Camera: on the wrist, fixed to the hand. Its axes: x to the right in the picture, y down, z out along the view.
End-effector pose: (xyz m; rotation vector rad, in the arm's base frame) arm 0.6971 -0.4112 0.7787 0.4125 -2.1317 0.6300
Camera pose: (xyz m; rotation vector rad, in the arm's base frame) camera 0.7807 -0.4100 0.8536 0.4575 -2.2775 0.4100
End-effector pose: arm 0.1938 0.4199 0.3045 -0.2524 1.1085 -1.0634
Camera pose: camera 0.0827 0.4078 0.2932 -0.4823 1.0527 -1.0052
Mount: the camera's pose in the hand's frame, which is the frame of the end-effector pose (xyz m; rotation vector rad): 0.0120 -0.0622 -0.0927 -0.1492 -0.1479 -0.0667
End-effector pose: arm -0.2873 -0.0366 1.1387 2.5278 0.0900 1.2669
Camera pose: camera -0.3482 0.0477 1.1811 2.4590 0.0444 1.0186
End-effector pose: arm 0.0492 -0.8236 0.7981 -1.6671 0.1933 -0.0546
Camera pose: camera 0.0530 -0.9108 0.8687 -1.8182 0.0302 0.0337
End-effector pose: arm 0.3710 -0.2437 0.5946 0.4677 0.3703 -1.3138
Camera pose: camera 0.3132 -0.2165 0.5023 0.2331 0.3598 -1.3654
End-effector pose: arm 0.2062 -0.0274 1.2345 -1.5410 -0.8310 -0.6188
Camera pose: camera 0.1708 -0.1155 1.2945 -1.7159 -0.9692 -0.6326
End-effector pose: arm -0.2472 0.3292 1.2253 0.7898 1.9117 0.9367
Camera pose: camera -0.3444 0.2781 1.2021 0.6840 1.7090 0.9415
